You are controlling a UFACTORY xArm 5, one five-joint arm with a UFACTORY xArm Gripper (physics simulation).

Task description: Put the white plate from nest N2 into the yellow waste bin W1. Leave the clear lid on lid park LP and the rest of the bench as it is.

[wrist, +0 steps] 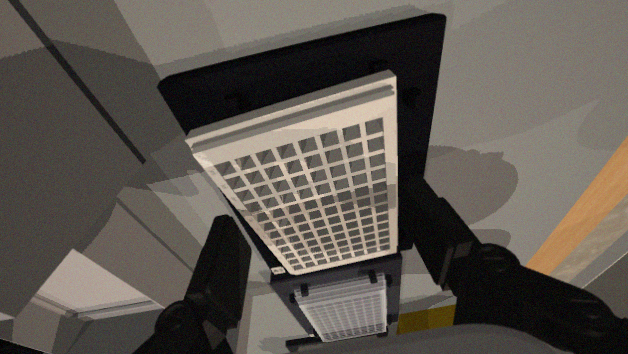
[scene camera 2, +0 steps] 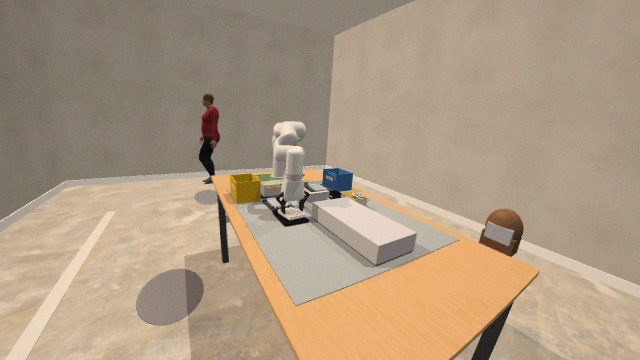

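Where they show: gripper, fingertip midpoint: (wrist: 320, 215) (scene camera 2: 292, 211); arm's base, link origin: (scene camera 2: 279, 176).
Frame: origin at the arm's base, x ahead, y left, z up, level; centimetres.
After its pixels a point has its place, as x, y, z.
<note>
The white plate (scene camera 2: 292, 214) @[69.3, -19.2, 0.4] (wrist: 310, 185) @[68.3, -17.9, 0.3], with a grid of square wells, sits in the black nest (scene camera 2: 296, 222) @[73.5, -18.9, -1.9] (wrist: 310, 60) @[73.1, -19.0, -1.7]. In the wrist view it looks slightly turned relative to the nest. My gripper (scene camera 2: 292, 207) @[66.4, -18.1, 0.6] (wrist: 320, 215) @[66.4, -18.1, 0.6] is open and empty, with its fingers apart on either side of the plate. The exact finger height is hard to tell. The clear lid (wrist: 347, 310) @[50.7, -18.4, -0.4] lies on a dark holder (wrist: 337, 268) @[56.1, -18.2, -2.0] beyond the plate. The yellow waste bin (scene camera 2: 243, 191) @[38.8, -34.8, 3.8] (wrist: 427, 320) @[38.7, -28.7, -1.6] stands behind and left of the nest in the scene view; its inside is mostly hidden.
A long white block (scene camera 2: 367, 225) @[100.3, -1.5, 5.4] lies right of the nest on the grey mat (scene camera 2: 300, 270) @[104.2, -31.6, -2.9]. A blue bin (scene camera 2: 337, 180) @[38.3, 26.6, 5.0], a grey device (scene camera 2: 316, 194) @[54.8, 1.5, 3.2] and a yellow-edged plate (scene camera 2: 356, 195) @[68.1, 18.8, 4.9] stand farther back. A person in red (scene camera 2: 210, 122) stands beyond the table.
</note>
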